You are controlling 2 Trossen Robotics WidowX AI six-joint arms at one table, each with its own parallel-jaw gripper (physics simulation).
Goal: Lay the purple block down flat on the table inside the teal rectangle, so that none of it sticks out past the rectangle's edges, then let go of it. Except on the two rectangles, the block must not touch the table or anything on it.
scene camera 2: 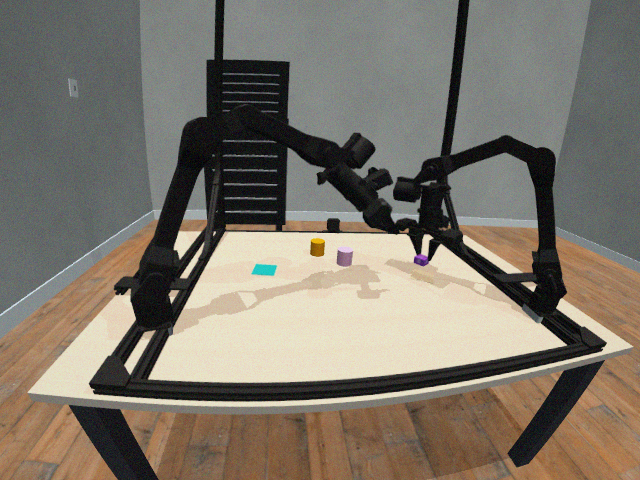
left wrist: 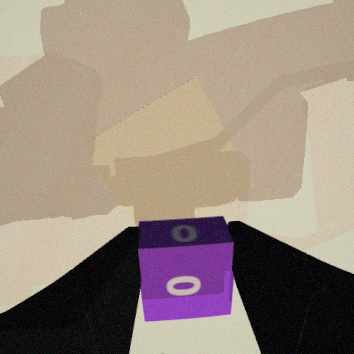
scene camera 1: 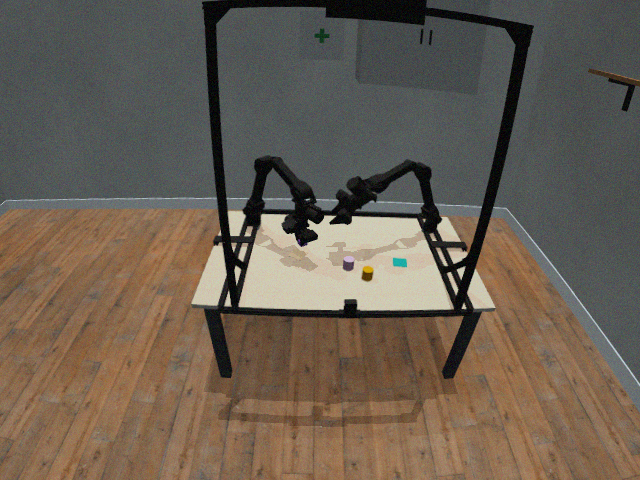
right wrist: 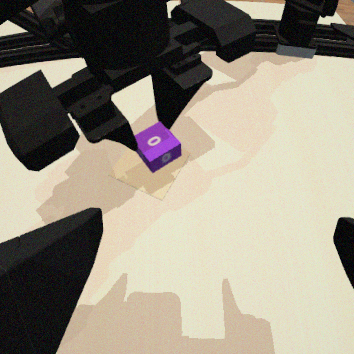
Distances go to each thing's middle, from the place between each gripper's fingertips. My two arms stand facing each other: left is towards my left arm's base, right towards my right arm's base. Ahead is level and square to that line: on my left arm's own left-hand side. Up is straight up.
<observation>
Right now my right hand is 30 mm past the purple block (left wrist: 185, 264), 120 mm to the right of it and 110 mm above it. The rest, counted from my right hand: pale rectangle (left wrist: 170, 159) (50 mm behind, 140 mm to the left, 160 mm below).
I see the purple block 10 mm ahead of my left hand and 10 mm to the right of it. From my left hand the other things lie so: pale rectangle 10 mm to the left, 60 mm below.
</observation>
